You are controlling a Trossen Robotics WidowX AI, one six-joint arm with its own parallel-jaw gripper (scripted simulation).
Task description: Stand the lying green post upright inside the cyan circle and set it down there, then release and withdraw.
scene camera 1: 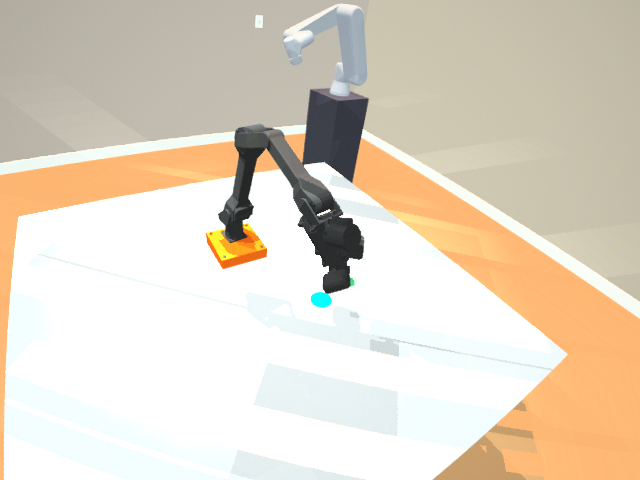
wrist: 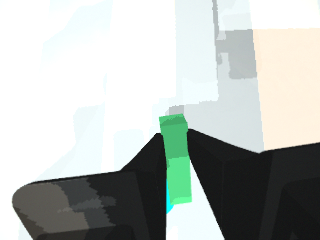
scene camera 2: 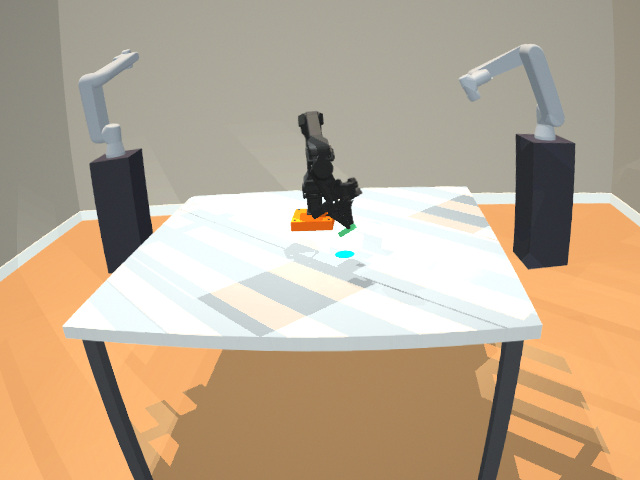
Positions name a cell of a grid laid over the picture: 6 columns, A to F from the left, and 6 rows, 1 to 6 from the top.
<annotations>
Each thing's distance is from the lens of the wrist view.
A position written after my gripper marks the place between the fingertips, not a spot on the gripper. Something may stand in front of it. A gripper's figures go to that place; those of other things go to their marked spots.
my gripper (wrist: D4): 11 cm
green post (wrist: D4): 10 cm
</annotations>
